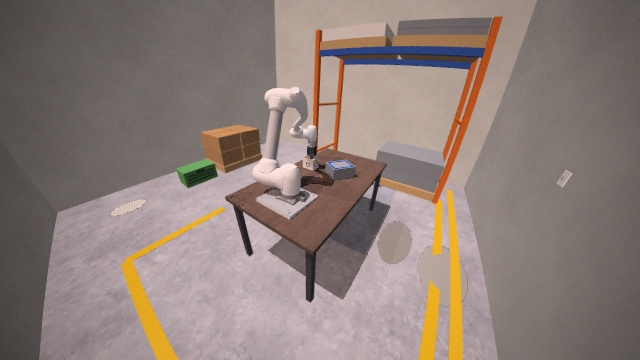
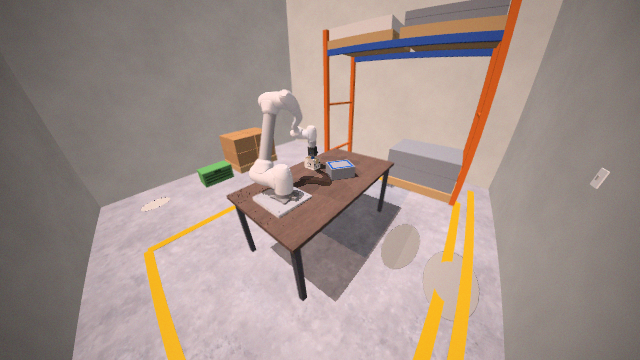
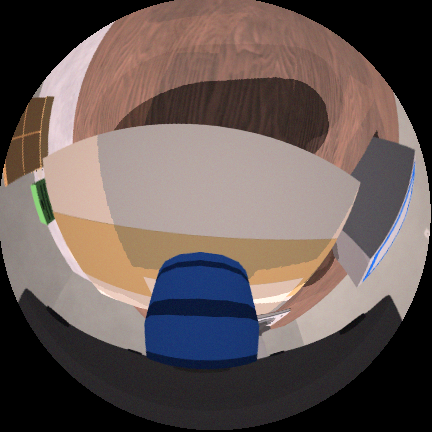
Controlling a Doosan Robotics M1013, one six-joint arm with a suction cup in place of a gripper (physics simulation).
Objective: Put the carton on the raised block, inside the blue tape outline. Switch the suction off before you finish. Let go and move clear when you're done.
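Places are measured from the arm's base along level axes (x ahead, y left, z up), in metres.
Pixels of known places: hand, tool point: (image 1: pixel 311 159) (image 2: pixel 312 159) (image 3: pixel 203 259); arm's base, link origin: (image 1: pixel 290 196) (image 2: pixel 284 195).
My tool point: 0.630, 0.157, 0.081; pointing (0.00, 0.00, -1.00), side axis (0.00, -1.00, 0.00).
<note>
For each thing: its top centre in the pictures, then the offset to it from my tool point, as dx, dy, dz. "pt": a spot on its surface instead. Level surfaces: height alone.
- carton, top centre: (image 3: pixel 173 278) (image 1: pixel 310 158) (image 2: pixel 312 158) +0.001, +0.012, +0.013
- raised block, top centre: (image 2: pixel 340 164) (image 1: pixel 340 164) +0.001, -0.344, +0.017
- blue tape outline, surface spot: (image 3: pixel 367 274) pt -0.111, -0.329, +0.016
- brown table, surface height: dz -0.104
The carton (image 1: pixel 310 164) (image 2: pixel 312 164) (image 3: pixel 215 185) is a small cream box with a tan band. It stands upright on the brown table, left of the raised block. My suction gripper (image 1: pixel 311 157) (image 2: pixel 312 158) (image 3: pixel 201 265) points down with its blue cup at the carton's top and appears to be touching it. The cup looks pushed in, and the frames do not show whether the suction is on. The raised block (image 1: pixel 342 173) (image 2: pixel 342 173) (image 3: pixel 377 195) is grey and carries the blue tape outline (image 3: pixel 367 274) on its top. The contact spot is hidden behind the cup.
The brown table (image 1: pixel 327 220) (image 2: pixel 310 220) carries the arm's light base plate (image 1: pixel 290 210) (image 2: pixel 281 209). An orange and blue rack (image 1: pixel 318 75) (image 2: pixel 326 75) stands behind the table. Brown boxes (image 1: pixel 227 147) and a green crate (image 1: pixel 197 173) (image 2: pixel 216 174) stand on the floor to the left.
</note>
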